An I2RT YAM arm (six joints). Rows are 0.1 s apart.
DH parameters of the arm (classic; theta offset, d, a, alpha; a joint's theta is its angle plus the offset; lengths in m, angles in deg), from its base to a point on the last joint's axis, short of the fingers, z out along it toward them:
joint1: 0 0.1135 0.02 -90
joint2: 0 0 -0.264 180
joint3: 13.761 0 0.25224 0
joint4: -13.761 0 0.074 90
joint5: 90 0 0 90
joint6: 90 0.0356 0 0
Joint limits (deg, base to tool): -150..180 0..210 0..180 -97..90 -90..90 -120..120
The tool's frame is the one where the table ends.
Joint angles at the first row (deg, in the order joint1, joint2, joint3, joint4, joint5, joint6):
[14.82, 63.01, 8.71, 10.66, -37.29, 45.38]
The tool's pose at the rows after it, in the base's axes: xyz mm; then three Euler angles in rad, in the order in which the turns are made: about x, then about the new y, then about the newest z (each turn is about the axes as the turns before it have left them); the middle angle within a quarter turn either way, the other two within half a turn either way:
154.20 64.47 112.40 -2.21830 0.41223 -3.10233
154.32 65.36 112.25 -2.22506 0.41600 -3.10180
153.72 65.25 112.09 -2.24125 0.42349 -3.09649
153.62 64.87 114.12 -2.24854 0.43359 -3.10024
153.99 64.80 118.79 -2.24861 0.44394 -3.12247
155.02 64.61 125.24 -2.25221 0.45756 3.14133
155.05 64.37 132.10 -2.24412 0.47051 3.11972
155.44 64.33 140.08 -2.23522 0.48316 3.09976
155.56 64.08 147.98 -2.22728 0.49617 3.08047
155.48 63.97 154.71 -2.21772 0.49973 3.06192
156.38 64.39 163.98 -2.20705 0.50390 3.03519
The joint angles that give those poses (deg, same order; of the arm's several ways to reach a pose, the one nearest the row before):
[15.37, 63.50, 8.39, 11.49, -36.76, 45.70]
[15.77, 63.62, 8.41, 11.69, -36.06, 45.85]
[15.98, 63.24, 8.38, 11.10, -35.00, 45.76]
[15.98, 62.25, 8.60, 10.10, -34.33, 45.49]
[15.99, 60.63, 9.20, 8.39, -33.91, 44.52]
[15.95, 58.78, 10.24, 6.02, -33.27, 43.57]
[15.90, 56.61, 11.04, 4.00, -33.09, 43.03]
[15.88, 54.53, 12.14, 1.81, -32.92, 42.65]
[15.82, 52.57, 13.24, -0.31, -32.71, 42.24]
[15.75, 51.13, 14.30, -2.26, -32.96, 41.70]
[15.77, 49.87, 15.97, -4.51, -33.13, 40.84]

